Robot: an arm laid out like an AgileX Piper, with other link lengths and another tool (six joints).
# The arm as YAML. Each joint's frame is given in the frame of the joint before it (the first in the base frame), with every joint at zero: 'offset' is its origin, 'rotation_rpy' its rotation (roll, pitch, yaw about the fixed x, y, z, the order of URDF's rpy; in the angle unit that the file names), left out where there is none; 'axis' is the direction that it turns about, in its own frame. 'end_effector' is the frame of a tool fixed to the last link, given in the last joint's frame.
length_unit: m
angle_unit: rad
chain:
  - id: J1
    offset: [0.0, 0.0, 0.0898]
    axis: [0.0, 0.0, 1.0]
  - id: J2
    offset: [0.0, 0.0, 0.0]
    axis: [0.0, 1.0, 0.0]
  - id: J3
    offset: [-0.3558, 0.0, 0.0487]
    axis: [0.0, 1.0, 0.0]
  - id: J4
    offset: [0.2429, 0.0, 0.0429]
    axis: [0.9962, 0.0, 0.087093]
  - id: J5
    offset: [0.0, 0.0, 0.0]
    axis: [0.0, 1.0, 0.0]
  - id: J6
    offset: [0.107, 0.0, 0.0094]
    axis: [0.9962, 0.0, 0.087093]
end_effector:
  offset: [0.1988, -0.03, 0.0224]
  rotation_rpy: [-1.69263, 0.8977, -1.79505]
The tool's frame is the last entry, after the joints.
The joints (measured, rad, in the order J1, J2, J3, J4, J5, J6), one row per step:
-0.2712 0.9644 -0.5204 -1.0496 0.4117 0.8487
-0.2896 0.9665 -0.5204 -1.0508 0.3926 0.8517
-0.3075 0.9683 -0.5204 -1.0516 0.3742 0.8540
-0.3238 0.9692 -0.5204 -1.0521 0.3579 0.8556
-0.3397 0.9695 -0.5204 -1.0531 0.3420 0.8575
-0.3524 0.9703 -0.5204 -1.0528 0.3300 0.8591
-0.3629 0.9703 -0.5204 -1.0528 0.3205 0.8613
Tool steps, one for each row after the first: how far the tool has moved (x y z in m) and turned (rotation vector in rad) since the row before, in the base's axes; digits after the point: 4 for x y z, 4 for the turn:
0.0008 -0.0016 0.0009 0.0045 -0.0100 -0.0040
0.0007 -0.0016 0.0010 0.0040 -0.0097 -0.0038
0.0004 -0.0015 0.0011 0.0032 -0.0091 -0.0037
0.0003 -0.0015 0.0014 0.0026 -0.0095 -0.0036
0.0001 -0.0013 0.0007 0.0031 -0.0071 -0.0038
-0.0001 -0.0012 0.0008 0.0026 -0.0066 -0.0038

